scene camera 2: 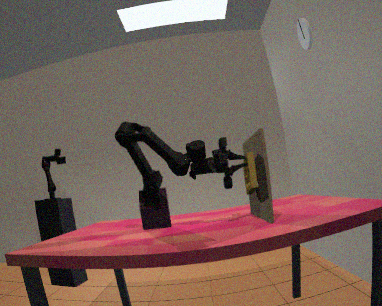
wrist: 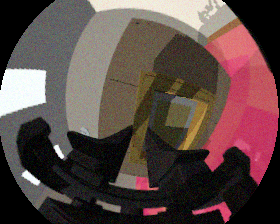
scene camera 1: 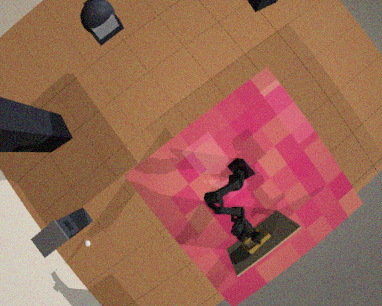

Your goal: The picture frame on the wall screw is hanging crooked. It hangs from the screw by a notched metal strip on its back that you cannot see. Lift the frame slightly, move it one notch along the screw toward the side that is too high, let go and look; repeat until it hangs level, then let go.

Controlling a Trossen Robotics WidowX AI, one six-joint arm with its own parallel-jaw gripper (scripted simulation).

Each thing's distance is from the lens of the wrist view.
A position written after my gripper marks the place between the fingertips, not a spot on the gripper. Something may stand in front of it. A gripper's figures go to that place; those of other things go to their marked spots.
my gripper (wrist: 139, 128): 10 cm
picture frame (wrist: 178, 111): 12 cm
